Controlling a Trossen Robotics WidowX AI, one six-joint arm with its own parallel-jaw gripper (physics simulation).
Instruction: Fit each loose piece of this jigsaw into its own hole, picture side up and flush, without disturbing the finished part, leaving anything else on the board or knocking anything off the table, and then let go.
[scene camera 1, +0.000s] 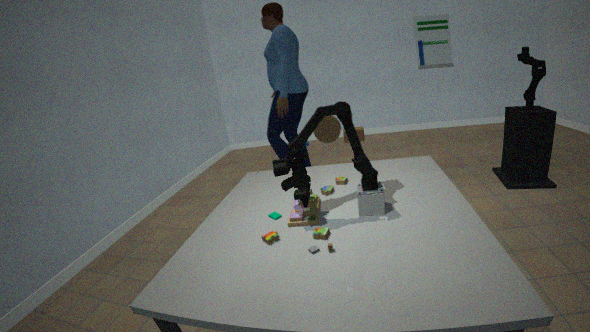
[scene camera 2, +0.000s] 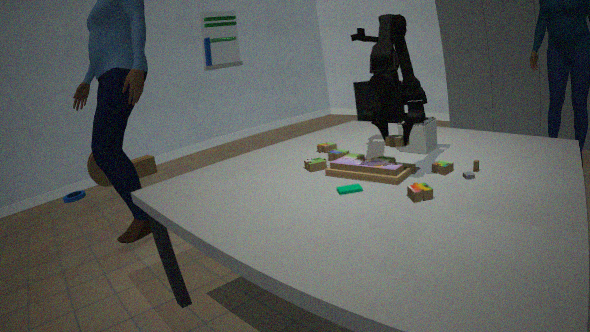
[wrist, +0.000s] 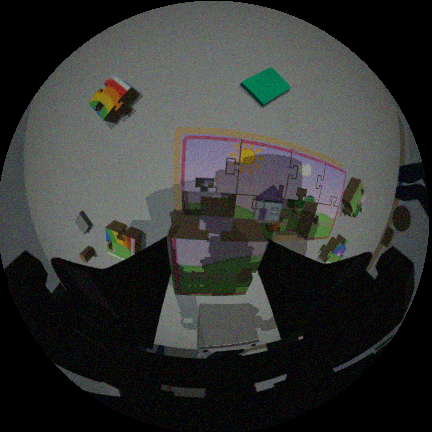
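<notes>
My gripper (scene camera 1: 304, 201) (scene camera 2: 395, 142) (wrist: 213, 239) is shut on a thick jigsaw piece (scene camera 2: 395, 140) (wrist: 215, 272), picture side up, with a pink edge at left, purple sky and green ground. It is raised near the board's arm-side edge, at the left end in the wrist view. The framed jigsaw board (scene camera 1: 303, 224) (scene camera 2: 359, 176) (wrist: 178, 155) holds the finished part (wrist: 265, 172). Dark recesses show at its lower left and near the tree; the held piece partly hides the near edge. A loose piece with green and a tree (scene camera 2: 315, 164) (wrist: 354, 196) lies off the board's right end in the wrist view.
Rainbow-coloured pieces lie around the board: red-orange (scene camera 1: 270, 237) (scene camera 2: 420, 192) (wrist: 111, 97), green-red (scene camera 1: 321, 233) (scene camera 2: 442, 167) (wrist: 121, 241), purple-blue (scene camera 1: 327, 190) (wrist: 336, 250) and another (scene camera 1: 341, 180) (scene camera 2: 326, 147). A green tile (scene camera 1: 275, 215) (wrist: 265, 87), grey block (scene camera 1: 313, 249) and brown block (scene camera 1: 330, 247) also lie there.
</notes>
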